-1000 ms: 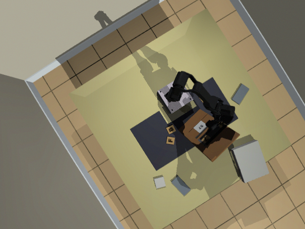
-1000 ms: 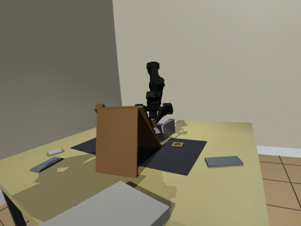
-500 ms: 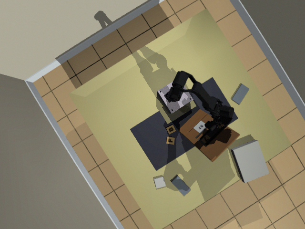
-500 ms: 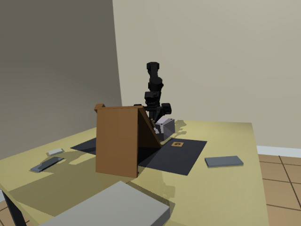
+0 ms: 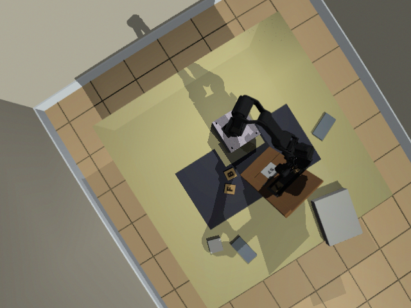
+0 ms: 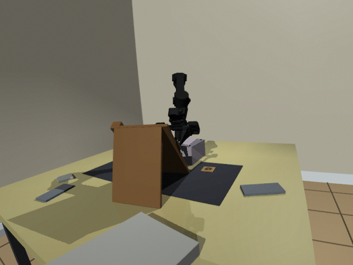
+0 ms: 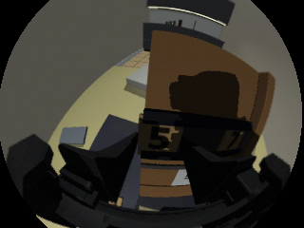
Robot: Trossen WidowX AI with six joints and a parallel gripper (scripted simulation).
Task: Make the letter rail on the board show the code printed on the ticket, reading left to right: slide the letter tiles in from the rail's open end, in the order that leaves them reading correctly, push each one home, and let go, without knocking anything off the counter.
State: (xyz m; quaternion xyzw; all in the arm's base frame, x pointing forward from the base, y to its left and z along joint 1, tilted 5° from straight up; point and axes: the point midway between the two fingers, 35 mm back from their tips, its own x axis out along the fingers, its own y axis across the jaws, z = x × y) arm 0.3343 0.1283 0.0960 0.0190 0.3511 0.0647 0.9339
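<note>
My gripper tip is 50 mm past the white ticket, 100 mm to the left of it and 80 mm above it. Round my gripper tip: dark mat (160 mm behind, 150 mm to the right, 180 mm below); small white block (120 mm ahead, 590 mm to the right, 170 mm below); large grey box (420 mm ahead, 70 mm to the left, 160 mm below).
</note>
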